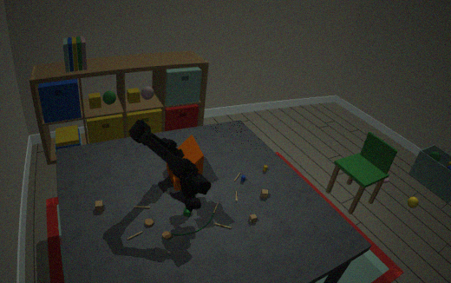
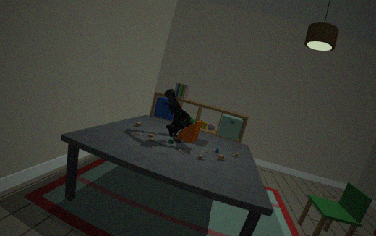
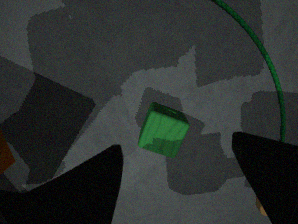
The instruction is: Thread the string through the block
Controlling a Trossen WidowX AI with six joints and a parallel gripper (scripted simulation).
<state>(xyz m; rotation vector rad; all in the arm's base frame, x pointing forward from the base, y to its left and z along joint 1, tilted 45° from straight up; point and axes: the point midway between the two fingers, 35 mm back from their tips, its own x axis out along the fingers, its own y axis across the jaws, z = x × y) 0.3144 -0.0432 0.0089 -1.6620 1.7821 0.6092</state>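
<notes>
Now: gripper tip 1 cm past the green block, 1 cm to the left of it and 4 cm above it. From my gripper tip the other things lie so: yellow piece (22 cm behind, 52 cm to the left, 4 cm below); then loose stick (10 cm ahead, 12 cm to the left, 6 cm below).
</notes>
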